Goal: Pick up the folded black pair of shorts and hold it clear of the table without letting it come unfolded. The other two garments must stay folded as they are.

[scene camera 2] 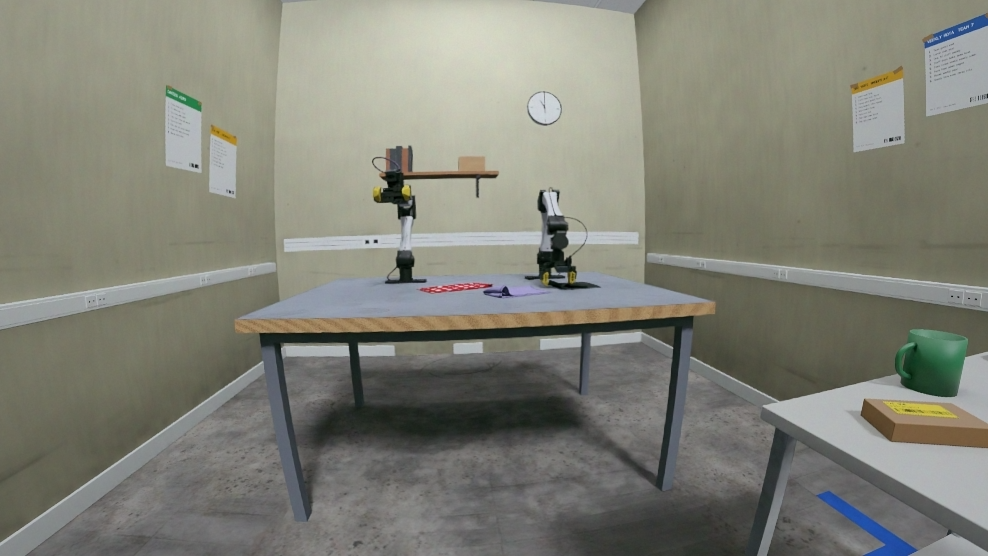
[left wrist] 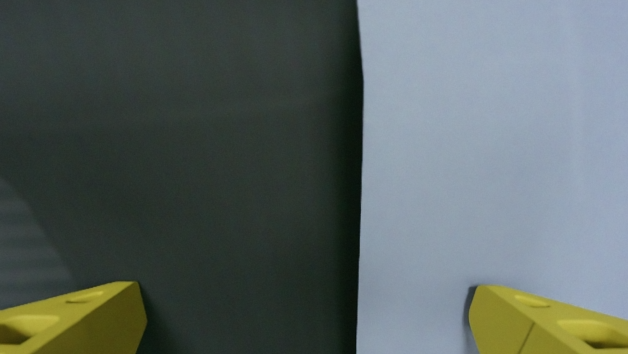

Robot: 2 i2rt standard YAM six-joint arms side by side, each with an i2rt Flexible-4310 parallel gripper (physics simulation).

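Observation:
The folded black pair of shorts (scene camera 2: 585,284) (left wrist: 225,190) lies flat on the table, at the right in the scene view. In the left wrist view its straight edge runs up the middle of the picture. My left gripper (scene camera 2: 558,279) (left wrist: 310,299) is open, low at the shorts: one finger is over the black cloth, the other over the table beside the edge. A folded purple garment (scene camera 2: 521,291) lies left of the shorts, with a raised dark-edged fold. A folded red garment with white pattern (scene camera 2: 456,287) lies farther left. My right gripper (scene camera 2: 392,194) is open, high above the table.
The blue-grey table (scene camera 2: 359,301) has a wooden front edge. A wall shelf (scene camera 2: 442,174) with books and a box is behind the right arm. A side table (scene camera 2: 829,421) at the lower right holds a green mug (scene camera 2: 934,363) and a flat cardboard box (scene camera 2: 925,430).

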